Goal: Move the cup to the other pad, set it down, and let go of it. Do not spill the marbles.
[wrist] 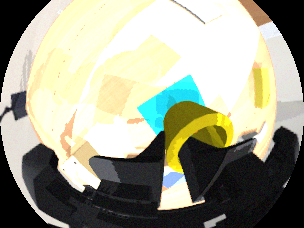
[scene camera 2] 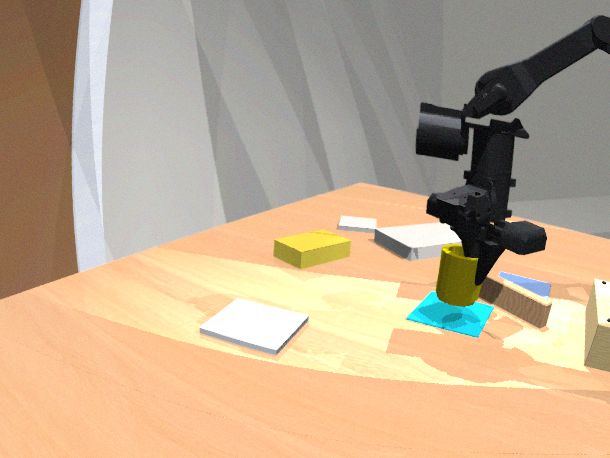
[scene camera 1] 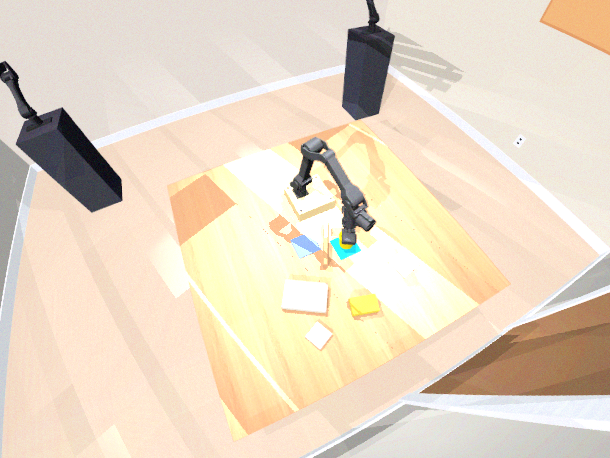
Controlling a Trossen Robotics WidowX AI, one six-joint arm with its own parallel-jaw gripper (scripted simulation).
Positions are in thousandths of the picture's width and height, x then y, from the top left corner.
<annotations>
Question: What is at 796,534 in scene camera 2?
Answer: My gripper.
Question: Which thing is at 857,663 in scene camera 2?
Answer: A wooden bar.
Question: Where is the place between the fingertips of my gripper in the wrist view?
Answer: At 554,586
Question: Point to a yellow cup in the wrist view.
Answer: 607,520
</annotations>
